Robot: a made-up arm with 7 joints.
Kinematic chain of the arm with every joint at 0, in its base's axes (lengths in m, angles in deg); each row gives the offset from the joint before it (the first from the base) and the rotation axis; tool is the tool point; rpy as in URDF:
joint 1: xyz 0 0 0.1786 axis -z
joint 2: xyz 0 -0.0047 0.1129 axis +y
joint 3: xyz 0 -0.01 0.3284 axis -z
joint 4: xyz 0 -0.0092 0.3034 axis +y
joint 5: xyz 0 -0.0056 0.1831 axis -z
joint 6: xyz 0 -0.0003 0.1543 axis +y
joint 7: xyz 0 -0.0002 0.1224 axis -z
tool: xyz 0 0 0 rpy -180 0 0
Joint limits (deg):
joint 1: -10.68..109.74
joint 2: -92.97..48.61
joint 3: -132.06..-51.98
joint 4: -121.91..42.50
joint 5: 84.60..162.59
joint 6: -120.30..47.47
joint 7: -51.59..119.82
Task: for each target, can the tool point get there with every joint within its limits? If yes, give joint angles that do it. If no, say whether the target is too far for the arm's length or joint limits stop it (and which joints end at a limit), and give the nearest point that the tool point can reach.
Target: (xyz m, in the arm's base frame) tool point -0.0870 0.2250 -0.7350
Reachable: no: joint limits stop it (at a limit: joint 2, joint 3) | nearest point -0.1777 0.4597 -0.0209 | short by 0.757 m
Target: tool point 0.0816 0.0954 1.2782
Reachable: yes | joints 22.48 8.45 -100.29 13.29 125.03 -71.98 3.41
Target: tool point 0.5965 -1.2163 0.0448
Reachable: no: too far | nearest point 0.3558 -0.7254 0.4894 | short by 0.705 m
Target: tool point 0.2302 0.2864 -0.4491
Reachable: no: joint limits stop it (at a limit: joint 1, joint 2, joint 3, joint 4) | nearest point -0.0273 0.4631 0.0028 | short by 0.549 m
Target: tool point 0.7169 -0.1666 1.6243
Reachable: no: too far | nearest point 0.5142 -0.1195 1.2474 | short by 0.431 m
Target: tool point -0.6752 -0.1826 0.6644
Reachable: yes | joints 25.74 -45.06 -69.70 -87.28 112.58 18.73 102.50
